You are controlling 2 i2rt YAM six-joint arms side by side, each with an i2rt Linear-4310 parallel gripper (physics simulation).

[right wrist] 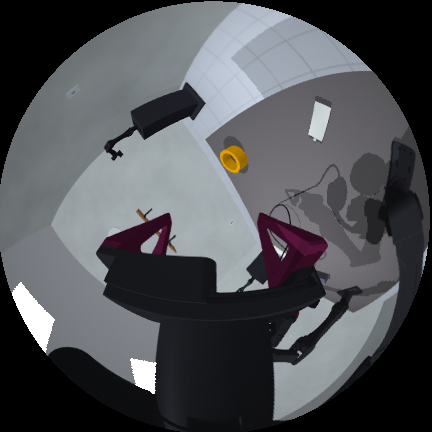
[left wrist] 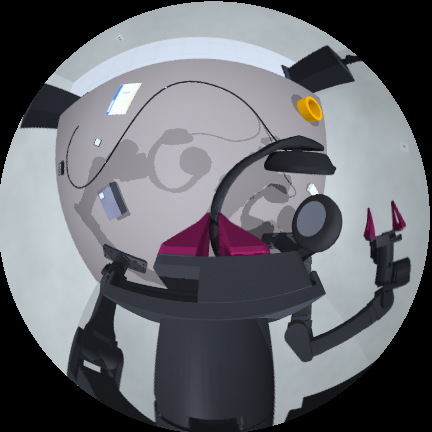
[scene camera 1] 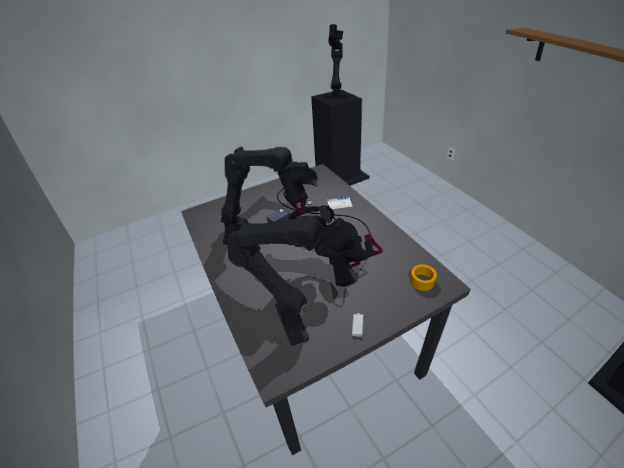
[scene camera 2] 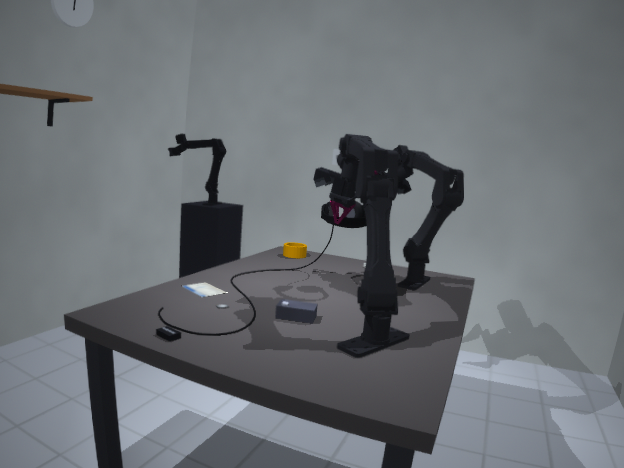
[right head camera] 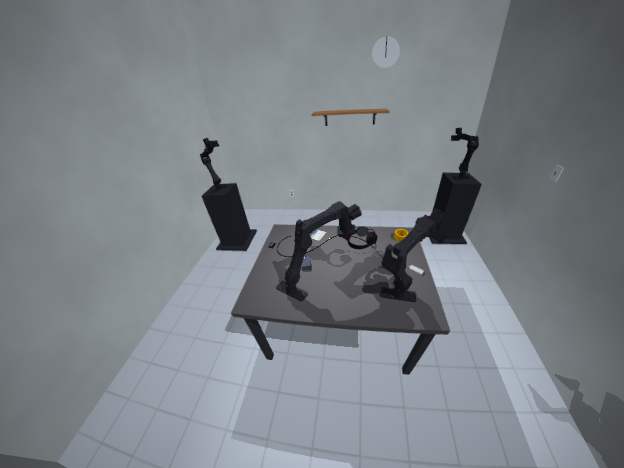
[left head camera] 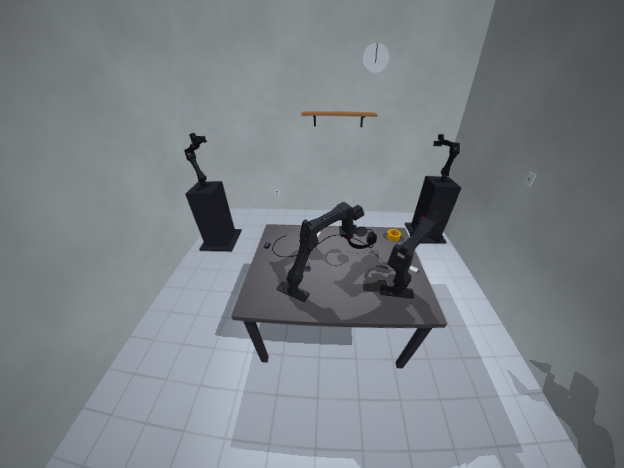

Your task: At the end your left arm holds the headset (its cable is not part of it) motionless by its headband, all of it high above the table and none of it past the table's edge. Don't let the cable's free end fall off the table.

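Frame: origin at the left arm's base, x back, y right, z up, level; centimetres.
Seen in the pictures: left gripper, fingertip midpoint: [left wrist: 213, 217] [scene camera 1: 302, 212] [scene camera 2: 337, 223] [right head camera: 348, 239] [left head camera: 348, 239]; right gripper, fingertip midpoint: [right wrist: 213, 217] [left wrist: 380, 203] [scene camera 1: 370, 256] [left head camera: 416, 228]; left arm's base at its link origin: [right wrist: 348, 291] [left wrist: 123, 258] [scene camera 1: 232, 230] [scene camera 2: 374, 343] [right head camera: 291, 291] [left head camera: 293, 291]; right arm's base at its link origin: [left wrist: 279, 239] [scene camera 1: 291, 321] [scene camera 2: 414, 282] [right head camera: 398, 294] [left head camera: 396, 292].
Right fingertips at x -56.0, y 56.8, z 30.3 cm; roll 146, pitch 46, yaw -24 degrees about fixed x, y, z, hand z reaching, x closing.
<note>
Offsets run from my right fingertips to a thing's top centre. "spot": to the spot under its first point. Level surfaces: height alone.
The black headset [left head camera: 360, 245] [right head camera: 359, 245] [scene camera 1: 326, 213] [scene camera 2: 352, 222] hangs above the table, inside its edges. My left gripper [left wrist: 213, 217] [scene camera 2: 338, 220] is shut on its headband {spot: dx +16.6, dy -37.5, dz -5.8 cm} [left wrist: 225, 182]; both ear cups hang free on the right in the left wrist view. The thin black cable [scene camera 2: 216, 333] [left wrist: 191, 81] runs down from the headset and curves over the table. Its free end {spot: dx +12.6, dy -91.4, dz -30.0 cm} [scene camera 2: 161, 309] [left wrist: 78, 127] lies on the table near a small black block. My right gripper [right wrist: 213, 217] [left wrist: 380, 203] is open and empty, raised to the right of the headset in the left wrist view.
On the table {dz -30.3 cm} [scene camera 2: 327, 372] are a yellow ring {dx -25.7, dy -13.3, dz -25.5 cm} [scene camera 1: 423, 286] [scene camera 2: 294, 251], a white bar {dx +3.8, dy +4.4, dz -28.7 cm} [scene camera 1: 357, 326], a grey-blue box {dx +32.8, dy -61.8, dz -26.2 cm} [scene camera 2: 296, 312], a notepad {dx +0.9, dy -72.1, dz -30.1 cm} [scene camera 2: 206, 289], a small disc {dx +16.7, dy -75.0, dz -30.1 cm} [scene camera 2: 222, 306] and the small black block {dx +28.6, dy -96.9, dz -28.8 cm} [scene camera 2: 167, 333].
</note>
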